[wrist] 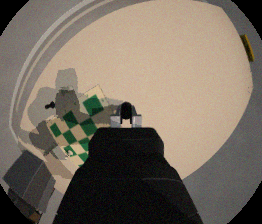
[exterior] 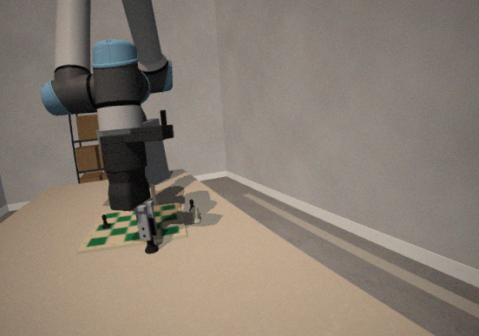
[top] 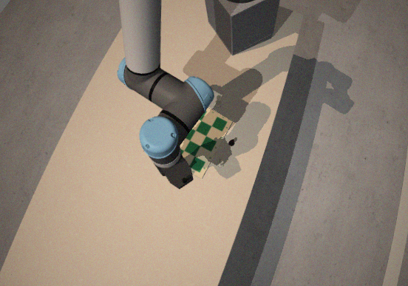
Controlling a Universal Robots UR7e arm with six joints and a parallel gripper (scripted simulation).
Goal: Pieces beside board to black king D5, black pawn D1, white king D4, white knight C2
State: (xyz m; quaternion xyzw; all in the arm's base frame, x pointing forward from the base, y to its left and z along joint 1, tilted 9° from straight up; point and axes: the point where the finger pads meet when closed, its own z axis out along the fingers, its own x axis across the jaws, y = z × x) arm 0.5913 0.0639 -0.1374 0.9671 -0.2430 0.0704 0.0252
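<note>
Now: hand 10 cm past the white knight, 10 cm to the right of it and 3 cm above it. Round my hand: board (14 cm behind, 4 cm to the right, 4 cm below); then small white piece (22 cm behind, 4 cm to the right, 3 cm below); then black king (1 cm below).
</note>
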